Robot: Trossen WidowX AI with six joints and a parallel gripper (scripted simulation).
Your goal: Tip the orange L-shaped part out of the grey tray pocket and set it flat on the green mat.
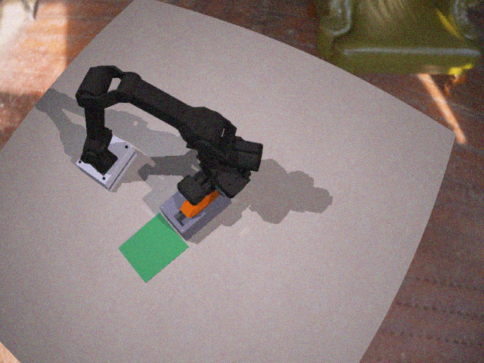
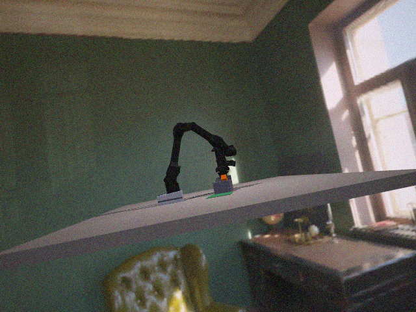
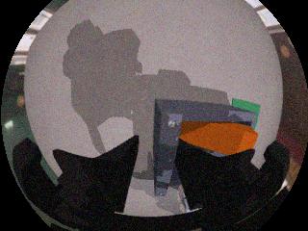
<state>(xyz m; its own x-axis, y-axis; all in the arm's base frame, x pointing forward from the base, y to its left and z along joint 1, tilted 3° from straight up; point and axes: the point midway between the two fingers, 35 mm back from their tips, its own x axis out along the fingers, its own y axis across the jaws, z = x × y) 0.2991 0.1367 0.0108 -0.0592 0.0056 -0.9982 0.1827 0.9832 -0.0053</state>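
The orange L-shaped part is 1 cm behind my gripper tip and 5 cm to the right of it. Round my gripper tip: green mat: 5 cm behind, 23 cm to the right, 6 cm below.
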